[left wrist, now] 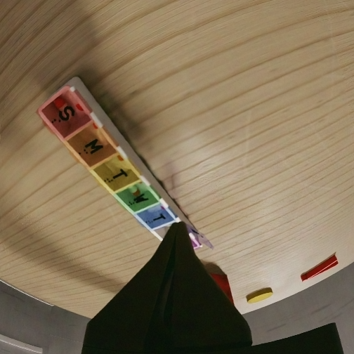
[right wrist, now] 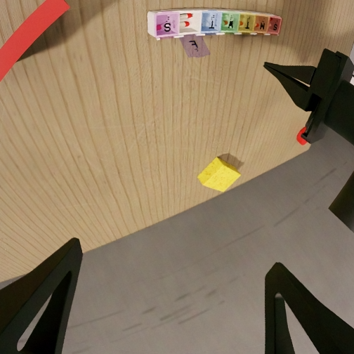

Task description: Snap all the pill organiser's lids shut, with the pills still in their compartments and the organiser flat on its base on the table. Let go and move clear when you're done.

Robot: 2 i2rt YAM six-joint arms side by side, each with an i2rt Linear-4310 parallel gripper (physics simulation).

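Note:
The pill organiser (left wrist: pixel 135 185) (right wrist: pixel 215 22) lies on its base on the table. The purple F lid (left wrist: pixel 204 239) (right wrist: pixel 195 45) hangs open along its long side. The uncovered white compartment (right wrist: pixel 190 21) holds red-and-white pills. The S, M, T, W, T lids and the purple S lid (right wrist: pixel 167 25) look down over their compartments; whether each is fully snapped cannot be told. My left gripper (left wrist: pixel 180 229) (right wrist: pixel 265 64) is shut and empty, above the table; in the left wrist view its tips cover part of the organiser's far end. My right gripper (right wrist: pixel 179 263) is wide open and empty, away from the organiser.
A yellow block (right wrist: pixel 219 174) lies near the table edge. A red strip (right wrist: pixel 31 34) shows at the upper left. A small red object (right wrist: pixel 301 136) sits partly behind the left arm. A yellow piece (left wrist: pixel 259 295) and a red piece (left wrist: pixel 320 268) show in the left wrist view.

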